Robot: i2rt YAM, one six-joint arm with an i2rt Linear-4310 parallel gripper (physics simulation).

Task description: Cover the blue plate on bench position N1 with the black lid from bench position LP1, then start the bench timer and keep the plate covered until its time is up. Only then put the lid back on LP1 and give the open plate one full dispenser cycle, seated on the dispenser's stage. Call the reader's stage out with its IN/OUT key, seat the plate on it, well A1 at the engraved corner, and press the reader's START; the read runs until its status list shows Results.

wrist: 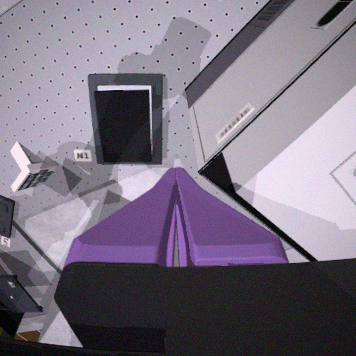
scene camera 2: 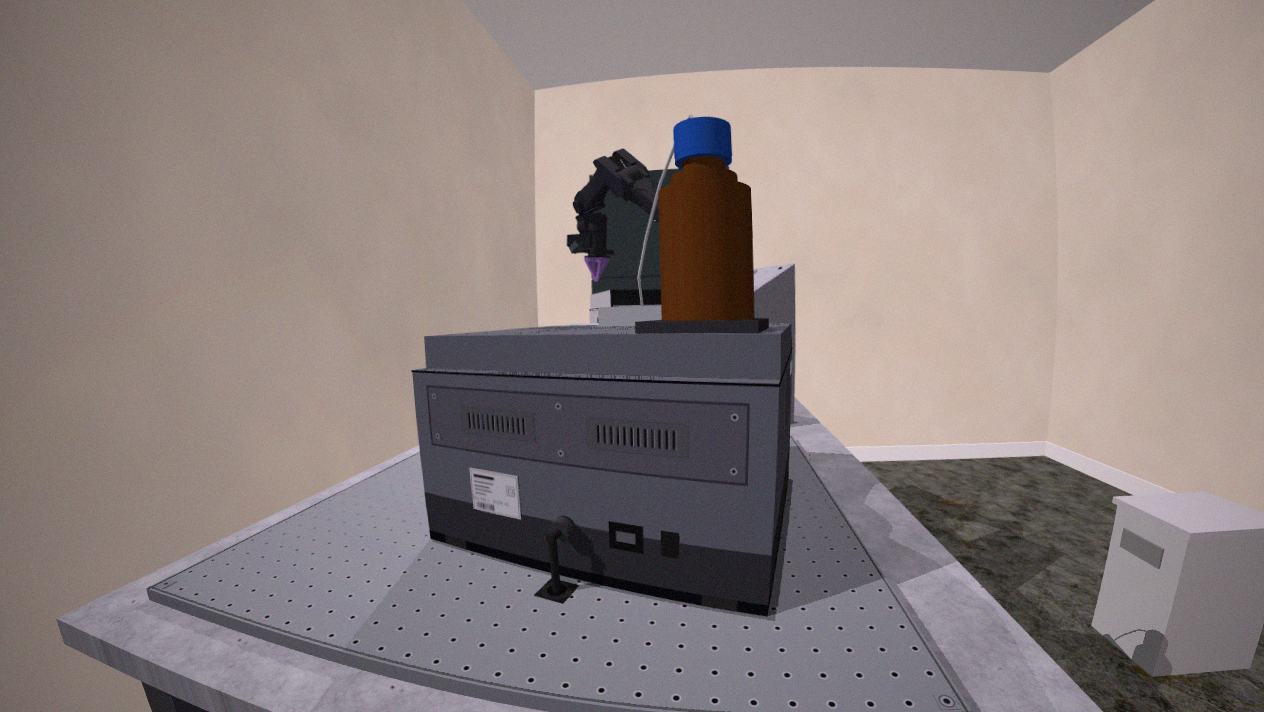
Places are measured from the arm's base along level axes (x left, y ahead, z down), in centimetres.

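Where they show: gripper, between the fingertips: (wrist: pixel 175 178) (scene camera 2: pixel 596 281).
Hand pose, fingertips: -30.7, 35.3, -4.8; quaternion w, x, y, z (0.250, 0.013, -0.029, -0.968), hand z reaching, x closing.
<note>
After its pixels a point has its place, as x, y, z.
My gripper (scene camera 2: pixel 596 277) @(-30.7, 35.3, -4.8) (wrist: pixel 175 178) @(-30.7, 35.3, -4.8) has purple fingers, shut with their tips together and nothing between them. It hangs above the bench. In the wrist view, a black rectangular lid (wrist: pixel 123 125) @(-18.9, 30.7, 26.9) lies in the dark grey holder (wrist: pixel 158 120) @(-23.8, 28.0, 28.8) beside the N1 label (wrist: pixel 82 155) @(-7.8, 28.9, 29.8), beyond the fingertips. A light rim shows along the lid's far and right edges; no blue of the plate can be made out. A small white device with dark keys (wrist: pixel 36 177) @(0.9, 30.9, 26.1), probably the bench timer, stands left of the holder. Its display cannot be read.
A large pale instrument (wrist: pixel 280 75) @(-39.4, 33.6, 5.9) with a barcode label stands right of the holder. In the scene view, a grey instrument (scene camera 2: pixel 583 442) @(70.8, 22.1, 16.0) bears a brown bottle (scene camera 2: pixel 705 247) @(70.0, 11.5, -0.2) with a blue cap, in front of the arm. Dark equipment (wrist: pixel 6 216) @(17.4, 26.4, 28.8) shows at the wrist view's left edge.
</note>
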